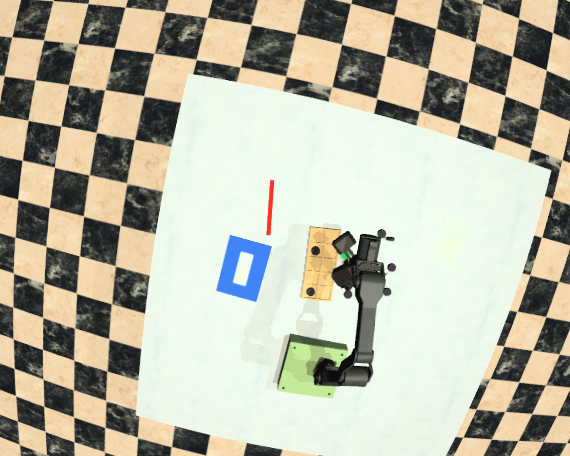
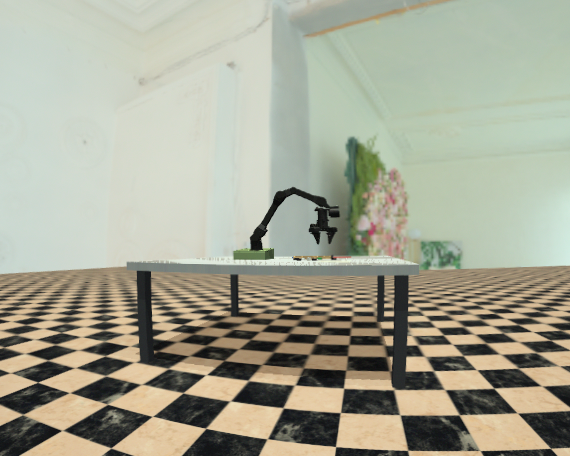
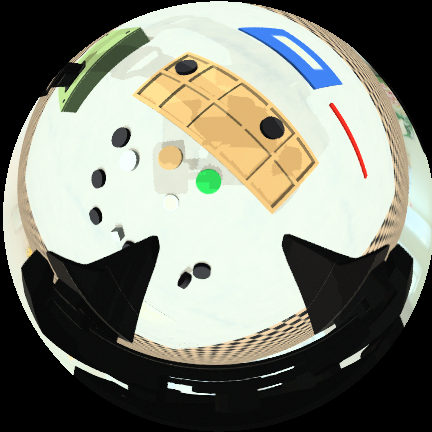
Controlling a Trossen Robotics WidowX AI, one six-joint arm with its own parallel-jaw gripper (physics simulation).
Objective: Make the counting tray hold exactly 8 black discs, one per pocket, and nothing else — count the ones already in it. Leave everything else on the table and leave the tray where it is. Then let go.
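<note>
The wooden counting tray point(image 1: 325, 280) point(image 3: 260, 157) has two columns of pockets. One black disc point(image 1: 310, 291) point(image 3: 186, 66) is in its corner pocket nearest the robot base; another black disc point(image 1: 315, 250) point(image 3: 272, 127) lies in the same column towards the far end. Several loose black discs lie beside the tray, among them one point(image 1: 391, 267), one point(image 3: 121, 136), one point(image 3: 98, 178) and one point(image 3: 201, 270). A dark disc point(image 1: 390, 238) point(image 3: 184, 279) stands on edge. Another disc point(image 3: 128, 245) is partly hidden by a finger. My gripper point(image 2: 324, 243) point(image 3: 221, 241) is open and empty, above the table.
Near the tray lie a green disc point(image 1: 345, 256) point(image 3: 208, 181), a tan disc point(image 3: 170, 157), a white disc point(image 3: 129, 160), a small cream disc point(image 3: 170, 202) and a small grey piece point(image 3: 118, 232). A blue frame point(image 1: 224, 265) point(image 3: 327, 82) and red stick point(image 1: 270, 207) point(image 3: 353, 135) lie across the tray.
</note>
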